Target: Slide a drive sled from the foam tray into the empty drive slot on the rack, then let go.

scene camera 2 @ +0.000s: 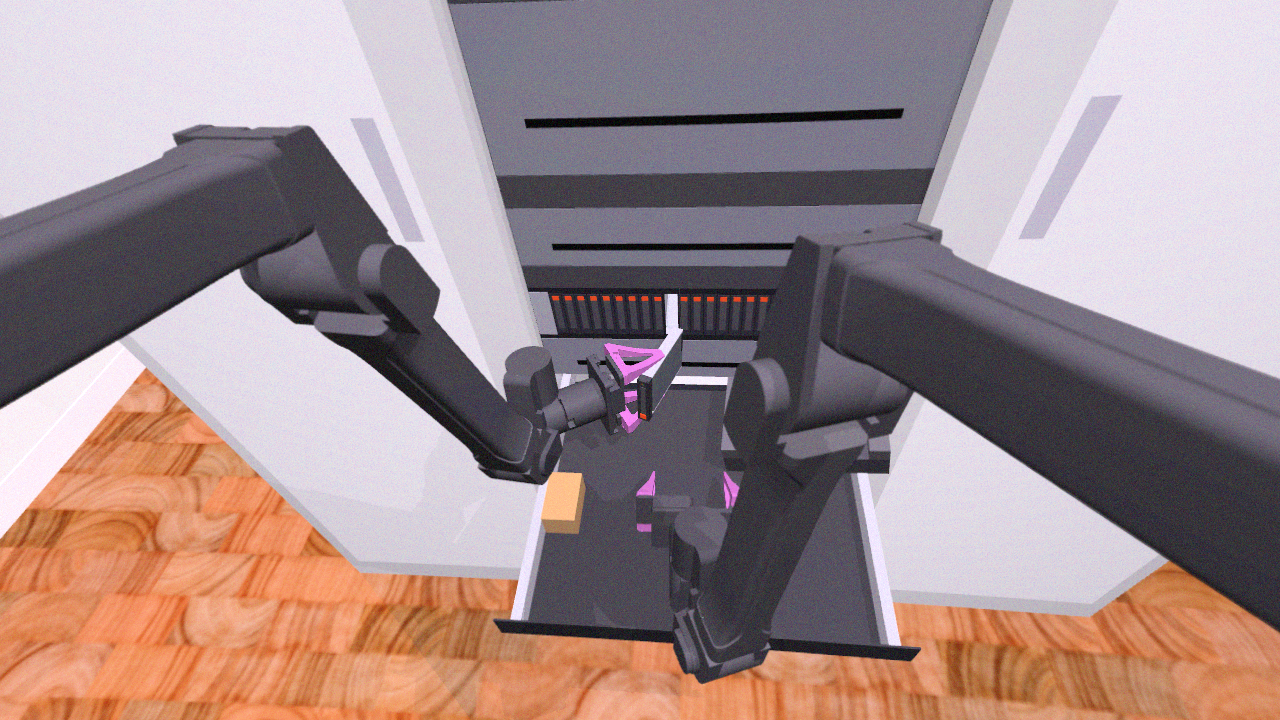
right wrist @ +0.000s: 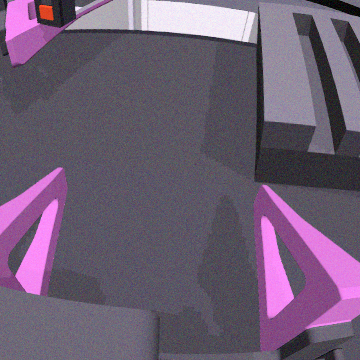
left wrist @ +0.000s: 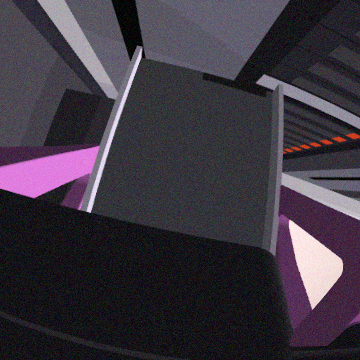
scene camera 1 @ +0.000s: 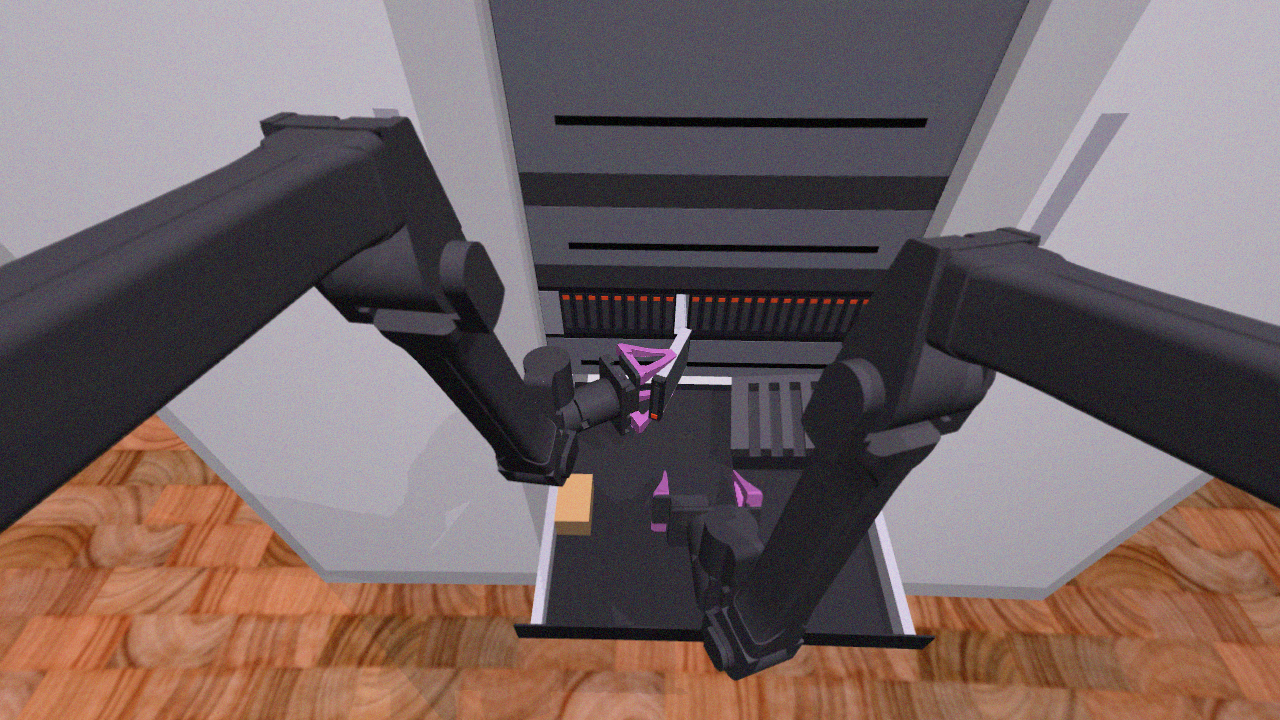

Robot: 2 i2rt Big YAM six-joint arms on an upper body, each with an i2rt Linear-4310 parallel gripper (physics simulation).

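My left gripper is shut on a drive sled, one pink finger on each pale side rail. The drive sled is dark with an orange tab and hangs tilted above the drawer, below and in front of the drive row. A pale upright strip interrupts that row; I cannot tell the slot's inside. The grey slotted foam tray is at the drawer's right rear. My right gripper is open over the drawer, empty.
A tan block lies by the drawer's left wall. The pulled-out drawer has a black front lip and pale side walls. Light cabinet panels flank the rack. My right arm covers part of the foam tray in both scene views.
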